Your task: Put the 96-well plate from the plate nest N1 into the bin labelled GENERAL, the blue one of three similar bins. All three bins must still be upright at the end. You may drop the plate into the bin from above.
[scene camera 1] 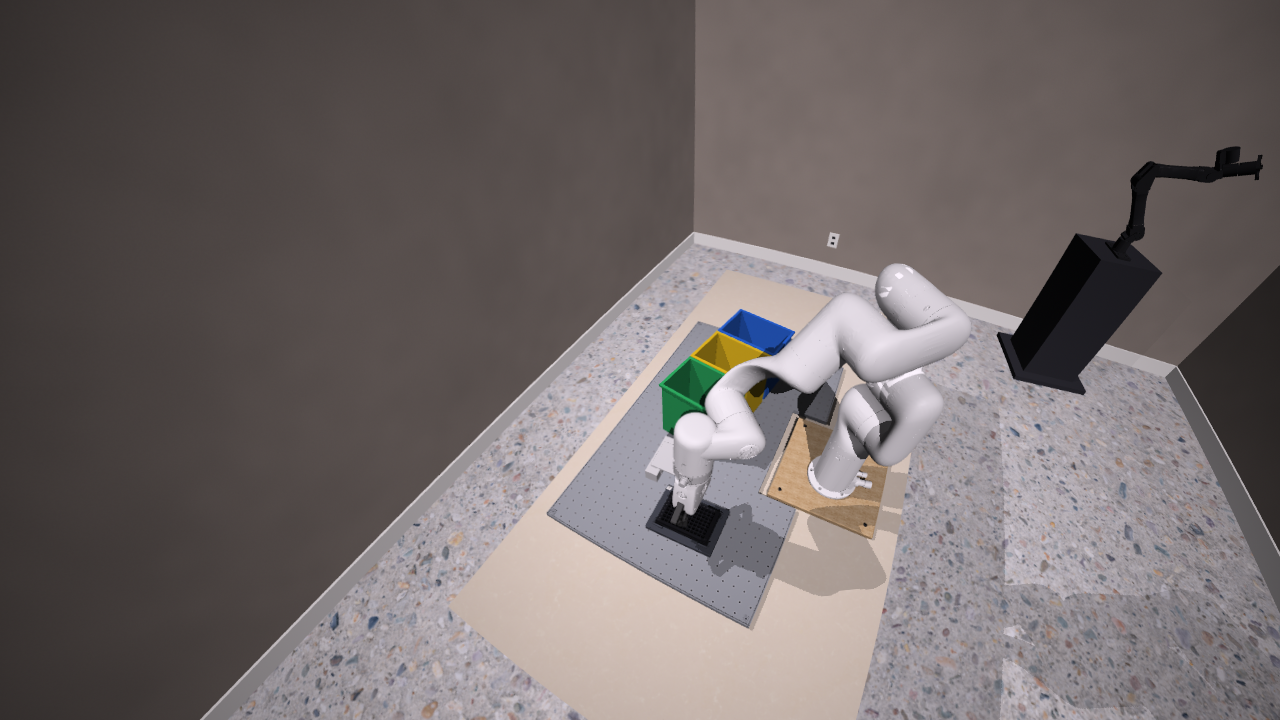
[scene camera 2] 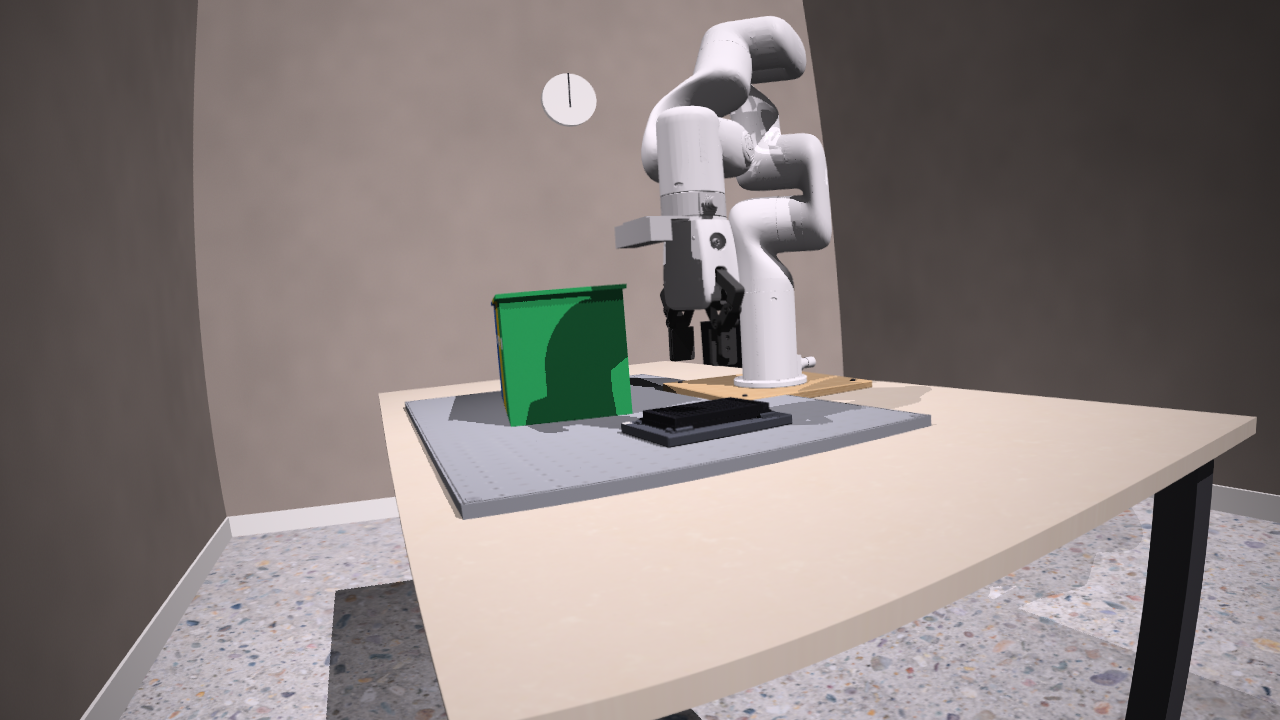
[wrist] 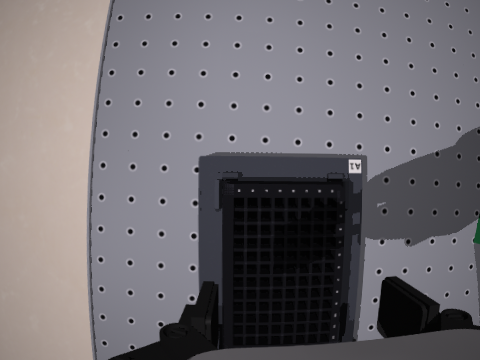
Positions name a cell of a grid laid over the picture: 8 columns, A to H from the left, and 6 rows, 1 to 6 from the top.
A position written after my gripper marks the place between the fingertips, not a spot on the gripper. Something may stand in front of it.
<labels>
my gripper: scene camera 1 E5; scene camera 2 E4; wrist F6
black 96-well plate: scene camera 1 E5; scene camera 2 E4; wrist E4
</labels>
